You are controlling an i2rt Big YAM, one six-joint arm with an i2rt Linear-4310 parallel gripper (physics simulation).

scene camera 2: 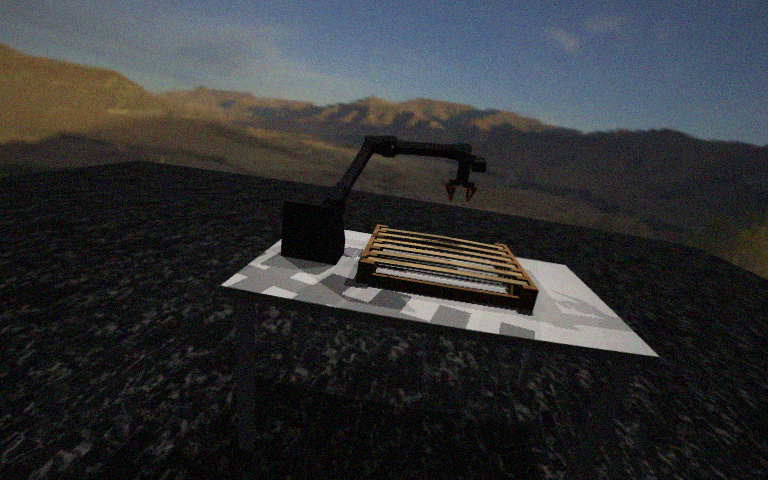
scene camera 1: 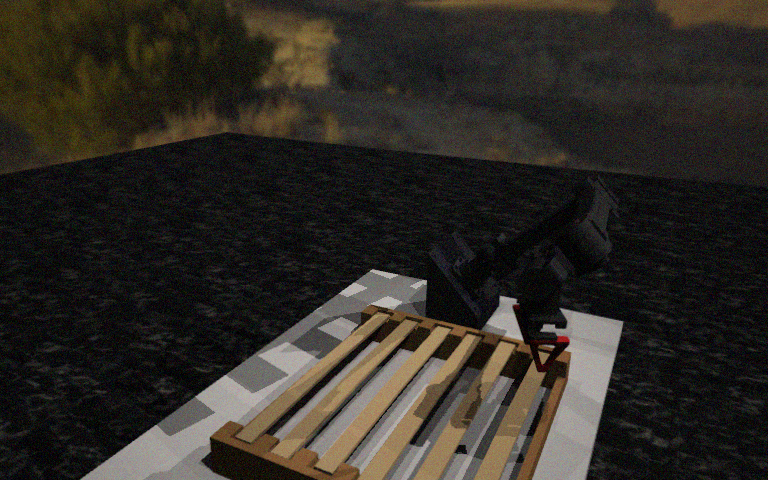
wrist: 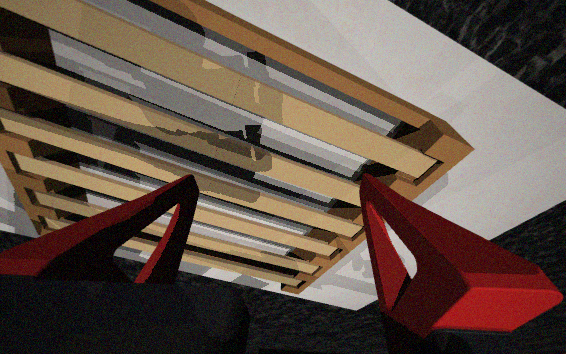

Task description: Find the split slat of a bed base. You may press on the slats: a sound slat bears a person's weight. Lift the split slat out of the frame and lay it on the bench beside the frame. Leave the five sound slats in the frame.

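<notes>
The wooden bed frame [scene camera 1: 254, 459] [scene camera 2: 441, 289] [wrist: 350, 84] lies on the bench [scene camera 1: 600, 362] [scene camera 2: 600, 322] [wrist: 500, 100] with several pale slats seated across it. All slats look level. The slat beside the right rail [scene camera 1: 523, 396] [wrist: 325, 122] is largest in the wrist view and carries a faint dotted dark line near its middle. Shadows cover parts of it and the neighbouring slat [wrist: 295, 167]; I cannot tell which slat is split. My gripper [scene camera 1: 542, 369] [scene camera 2: 459, 200] [wrist: 276, 182] is open and empty, pointing down above the slats and apart from them.
The arm's dark base [scene camera 1: 455, 288] [scene camera 2: 312, 230] stands on the bench at one end of the frame. White and grey bench surface shows along both long sides of the frame and past its far end. Dark ground lies beyond the bench edges.
</notes>
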